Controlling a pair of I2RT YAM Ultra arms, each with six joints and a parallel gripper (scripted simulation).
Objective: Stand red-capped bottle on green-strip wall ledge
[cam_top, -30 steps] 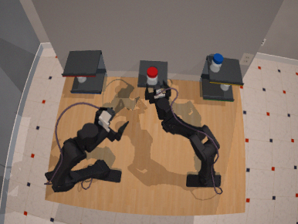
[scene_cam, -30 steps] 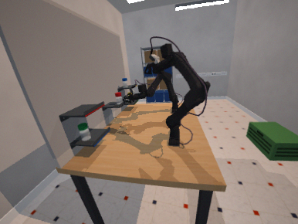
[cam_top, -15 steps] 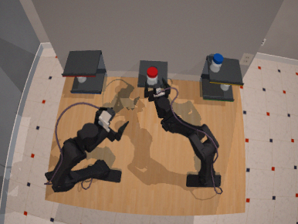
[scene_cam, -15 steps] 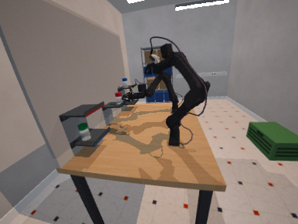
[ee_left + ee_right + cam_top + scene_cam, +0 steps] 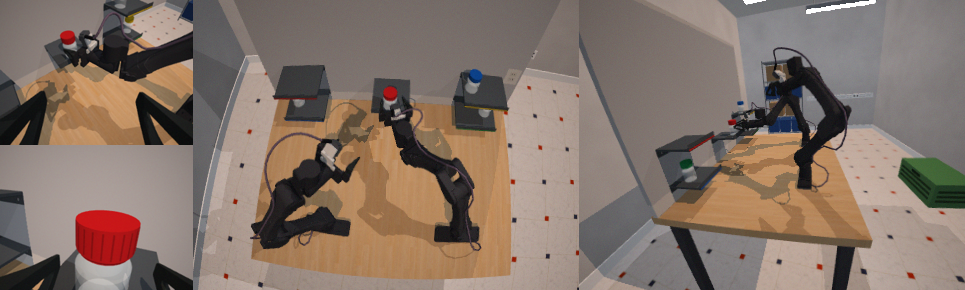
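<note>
The red-capped bottle is 2 cm below my right hand, 2 cm ahead of it and 1 cm to the left of it. Also, from my right hand: yellow-capped bottle (44 cm to the right, 11 cm below, 8 cm ahead); blue-capped bottle (33 cm to the right, 8 cm ahead, 8 cm above); green-capped bottle (45 cm to the left, 11 cm below, 7 cm ahead).
</note>
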